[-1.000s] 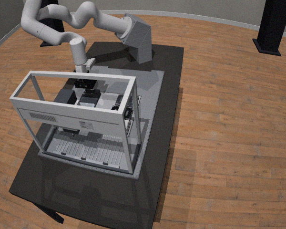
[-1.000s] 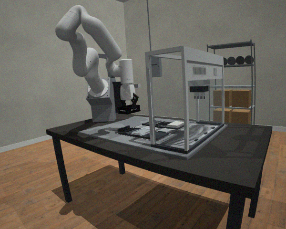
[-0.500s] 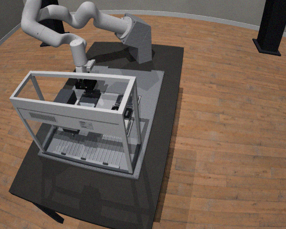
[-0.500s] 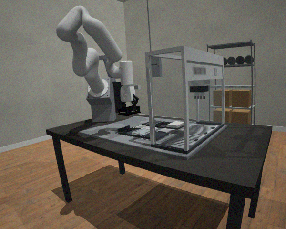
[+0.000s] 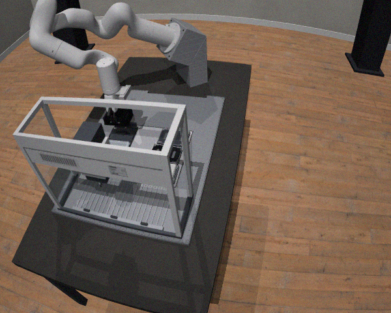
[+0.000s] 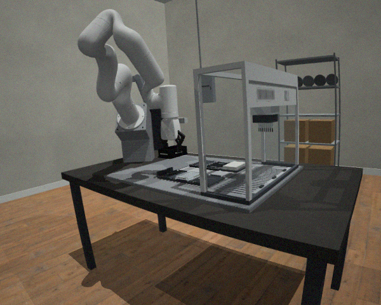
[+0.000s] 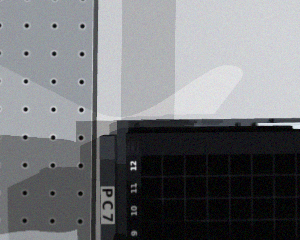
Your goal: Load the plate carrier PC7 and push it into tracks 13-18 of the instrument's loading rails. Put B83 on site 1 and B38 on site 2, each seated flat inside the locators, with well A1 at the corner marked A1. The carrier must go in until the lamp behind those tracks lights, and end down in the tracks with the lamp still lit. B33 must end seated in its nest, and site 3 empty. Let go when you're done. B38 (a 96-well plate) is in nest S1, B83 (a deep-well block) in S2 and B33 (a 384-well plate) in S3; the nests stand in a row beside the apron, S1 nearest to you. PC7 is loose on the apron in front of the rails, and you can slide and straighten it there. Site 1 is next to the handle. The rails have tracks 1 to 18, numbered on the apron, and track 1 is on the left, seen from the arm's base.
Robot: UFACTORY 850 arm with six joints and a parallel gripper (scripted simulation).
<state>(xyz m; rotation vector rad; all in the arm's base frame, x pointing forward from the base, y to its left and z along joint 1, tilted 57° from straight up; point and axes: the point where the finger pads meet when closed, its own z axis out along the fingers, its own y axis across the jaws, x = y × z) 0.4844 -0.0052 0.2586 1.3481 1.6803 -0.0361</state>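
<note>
My hand is 12 cm above the dark plate carrier PC7, 10 cm short of it and 1 cm to the left of it. Round my hand: white plate b38: 12 cm below, 10 cm ahead, 1 cm to the right; post: 28 cm ahead, 17 cm to the right, 11 cm above; black deep-well block B83: 1 cm below.
</note>
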